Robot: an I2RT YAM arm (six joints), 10 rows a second.
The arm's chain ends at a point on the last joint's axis. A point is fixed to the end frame.
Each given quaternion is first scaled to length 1.
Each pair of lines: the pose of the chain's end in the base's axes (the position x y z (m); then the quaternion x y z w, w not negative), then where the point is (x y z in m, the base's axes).
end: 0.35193, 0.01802, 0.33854, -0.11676, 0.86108, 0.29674, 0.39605
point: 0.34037 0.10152 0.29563
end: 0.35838, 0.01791, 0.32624, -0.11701, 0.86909, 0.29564, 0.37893
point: 0.34463 0.10084 0.28287
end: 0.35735, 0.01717, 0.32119, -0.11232, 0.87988, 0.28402, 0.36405
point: 0.34298 0.09908 0.27612
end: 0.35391, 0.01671, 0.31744, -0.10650, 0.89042, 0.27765, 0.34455
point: 0.33805 0.09792 0.27162
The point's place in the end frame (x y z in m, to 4 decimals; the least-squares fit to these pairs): 0.0427 0.0536 0.0652
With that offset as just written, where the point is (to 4 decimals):
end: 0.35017, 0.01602, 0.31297, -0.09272, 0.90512, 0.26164, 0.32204
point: 0.3339 0.0962 0.2654
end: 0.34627, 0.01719, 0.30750, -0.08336, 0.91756, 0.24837, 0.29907
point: 0.3287 0.0962 0.2586
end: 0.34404, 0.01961, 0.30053, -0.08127, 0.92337, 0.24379, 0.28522
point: 0.3251 0.0980 0.2512
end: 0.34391, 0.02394, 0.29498, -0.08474, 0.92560, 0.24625, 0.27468
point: 0.3230 0.1021 0.2460
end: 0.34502, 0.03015, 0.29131, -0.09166, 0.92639, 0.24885, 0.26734
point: 0.3222 0.1079 0.2425
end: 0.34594, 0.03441, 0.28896, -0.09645, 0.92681, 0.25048, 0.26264
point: 0.3219 0.1118 0.2403
